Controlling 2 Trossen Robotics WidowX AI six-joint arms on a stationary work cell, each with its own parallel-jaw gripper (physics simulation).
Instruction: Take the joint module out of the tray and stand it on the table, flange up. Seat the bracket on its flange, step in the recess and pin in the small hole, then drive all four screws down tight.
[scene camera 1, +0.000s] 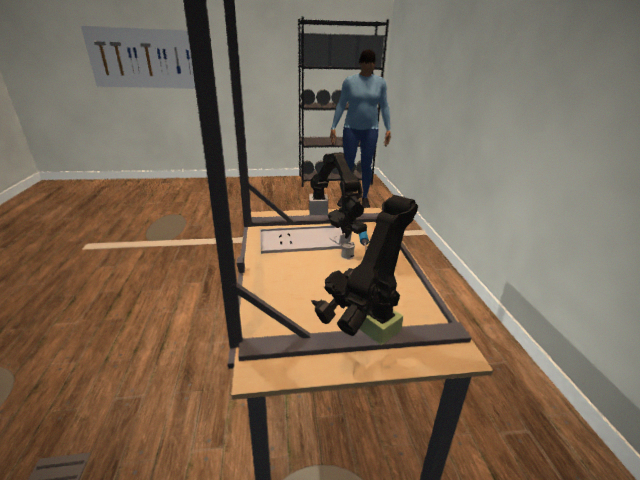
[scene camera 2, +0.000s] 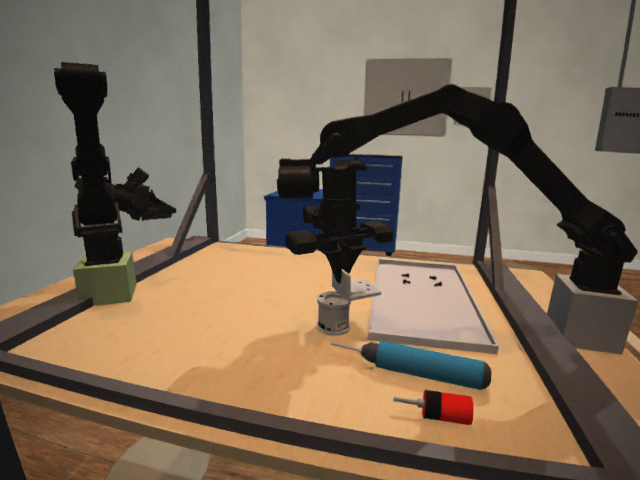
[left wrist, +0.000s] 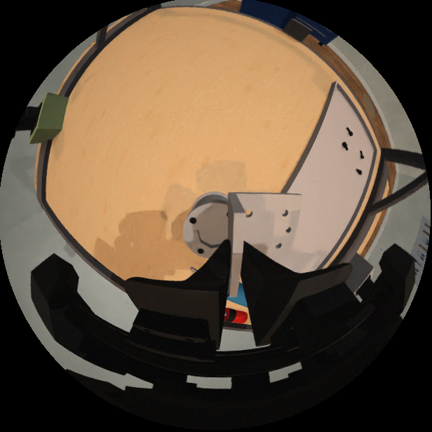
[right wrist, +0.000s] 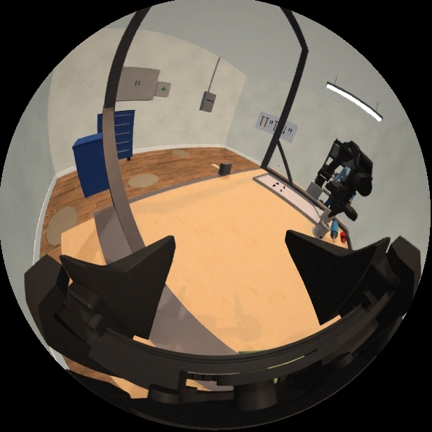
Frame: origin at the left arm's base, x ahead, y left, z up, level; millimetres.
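Seen in the pictures: left gripper, between the fingertips: (scene camera 1: 345, 238) (scene camera 2: 340, 282); right gripper, between the fingertips: (scene camera 1: 320, 291) (scene camera 2: 173, 213); left arm's base, origin of its link: (scene camera 1: 318, 197) (scene camera 2: 593, 286); right arm's base, origin of its link: (scene camera 1: 381, 314) (scene camera 2: 104, 259).
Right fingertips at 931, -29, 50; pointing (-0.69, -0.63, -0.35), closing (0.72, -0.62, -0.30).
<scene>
Pixels of each thing's middle, then the offset from my right fingertips to it, as dx, dy, dz. Level surfaces: height alone.
- grey round joint module, middle of its body: (scene camera 2: 333, 311) (scene camera 1: 348, 249) -476, +146, -121
- light grey L-shaped bracket, middle of its body: (scene camera 2: 356, 279) (scene camera 1: 340, 235) -508, +112, -65
- flat tray, middle of its body: (scene camera 2: 422, 294) (scene camera 1: 303, 238) -630, -52, -145
- blue screwdriver, middle of its body: (scene camera 2: 405, 359) (scene camera 1: 363, 237) -617, +238, -133
- red short driver, middle of its body: (scene camera 2: 431, 404) -657, +324, -136
- table, height of its surface: dz -153
The grey round joint module (scene camera 1: 347, 251) (scene camera 2: 333, 313) (left wrist: 207, 227) (right wrist: 320, 229) stands upright on the table beside the tray, its flange with screw holes facing up. My left gripper (scene camera 2: 339, 276) (left wrist: 232, 244) is shut on the upright wall of the light grey L-shaped bracket (scene camera 2: 361, 289) (left wrist: 267, 225). The bracket is held just above the module, its holed plate level and reaching out over the tray's side, off to one side of the flange. In the left wrist view the bracket hides part of the flange. My right gripper (right wrist: 231, 239) is open and empty, far from the module.
The flat tray (scene camera 2: 434, 342) (left wrist: 345, 210) holds several black screws (scene camera 2: 405, 279) (left wrist: 349, 131) at its far end. A blue screwdriver (scene camera 2: 429, 363) and a red short driver (scene camera 2: 448, 407) lie on the table near the module. Dark frame bars edge the table (scene camera 2: 232, 361).
</scene>
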